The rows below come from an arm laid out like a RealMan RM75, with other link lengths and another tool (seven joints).
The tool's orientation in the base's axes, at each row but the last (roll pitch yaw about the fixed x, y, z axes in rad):
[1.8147 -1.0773 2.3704]
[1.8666 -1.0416 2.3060]
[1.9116 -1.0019 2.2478]
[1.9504 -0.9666 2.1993]
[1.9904 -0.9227 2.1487]
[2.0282 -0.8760 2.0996]
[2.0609 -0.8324 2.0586]
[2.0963 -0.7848 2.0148]
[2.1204 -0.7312 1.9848]
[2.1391 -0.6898 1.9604]
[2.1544 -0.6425 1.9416]
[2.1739 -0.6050 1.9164]
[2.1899 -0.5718 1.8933]
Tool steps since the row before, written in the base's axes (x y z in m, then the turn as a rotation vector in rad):
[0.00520 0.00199 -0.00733 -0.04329 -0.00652 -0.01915]
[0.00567 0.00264 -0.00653 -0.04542 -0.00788 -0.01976]
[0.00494 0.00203 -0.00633 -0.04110 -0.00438 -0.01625]
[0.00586 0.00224 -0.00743 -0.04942 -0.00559 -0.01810]
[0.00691 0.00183 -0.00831 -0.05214 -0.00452 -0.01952]
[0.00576 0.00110 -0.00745 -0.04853 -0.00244 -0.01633]
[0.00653 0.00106 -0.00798 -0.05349 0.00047 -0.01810]
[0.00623 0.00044 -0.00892 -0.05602 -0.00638 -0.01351]
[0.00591 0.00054 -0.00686 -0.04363 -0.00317 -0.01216]
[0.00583 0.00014 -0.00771 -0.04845 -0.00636 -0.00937]
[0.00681 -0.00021 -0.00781 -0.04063 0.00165 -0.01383]
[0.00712 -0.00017 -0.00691 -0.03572 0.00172 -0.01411]
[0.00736 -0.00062 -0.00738 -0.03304 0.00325 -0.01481]
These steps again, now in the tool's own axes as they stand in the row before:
[-0.00756 -0.00015 0.00524 -0.00431 -0.03986 -0.02599]
[-0.00657 0.00011 0.00621 -0.00463 -0.04123 -0.02818]
[-0.00615 -0.00030 0.00554 -0.00166 -0.03761 -0.02356]
[-0.00704 -0.00043 0.00669 -0.00096 -0.04433 -0.02889]
[-0.00798 -0.00018 0.00751 -0.00065 -0.04754 -0.02932]
[-0.00698 -0.00049 0.00640 0.00178 -0.04385 -0.02649]
[-0.00733 -0.00040 0.00732 0.00377 -0.04952 -0.02689]
[-0.00792 -0.00115 0.00739 0.00340 -0.04621 -0.03485]
[-0.00598 -0.00034 0.00681 0.00278 -0.03759 -0.02531]
[-0.00651 -0.00096 0.00708 0.00369 -0.03823 -0.03163]
[-0.00681 -0.00043 0.00780 0.00473 -0.03791 -0.01963]
[-0.00605 0.00029 0.00786 0.00326 -0.03472 -0.01619]
[-0.00645 0.00017 0.00821 0.00338 -0.03370 -0.01320]

